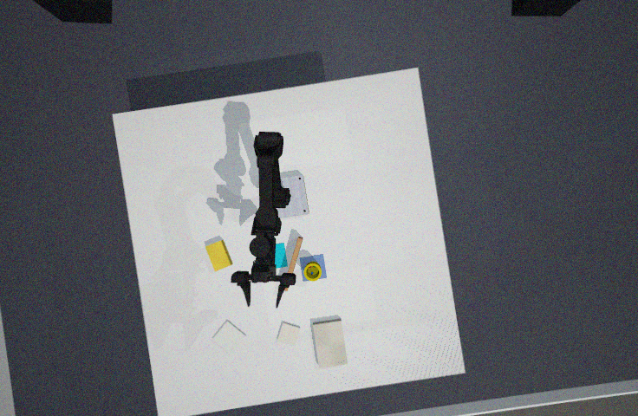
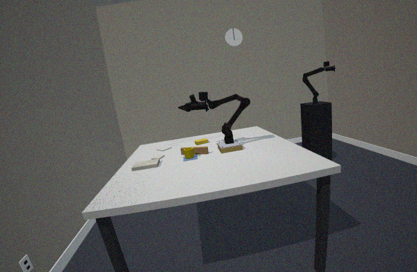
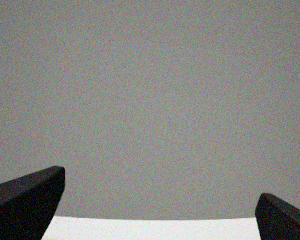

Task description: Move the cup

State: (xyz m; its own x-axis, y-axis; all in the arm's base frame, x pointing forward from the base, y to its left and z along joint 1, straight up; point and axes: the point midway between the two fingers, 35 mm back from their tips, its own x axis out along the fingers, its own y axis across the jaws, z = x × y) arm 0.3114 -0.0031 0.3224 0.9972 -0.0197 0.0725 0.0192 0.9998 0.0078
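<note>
My gripper tip is now 50 mm past the yellow cup, 140 mm to the right of it and 330 mm above it. From my gripper tip the other things lie so: green marble: 60 mm behind, 150 mm to the left, 350 mm below; wooden bar: 70 mm behind, 60 mm to the left, 350 mm below; cyan pad: 90 mm behind, 20 mm to the right, 380 mm below.
</note>
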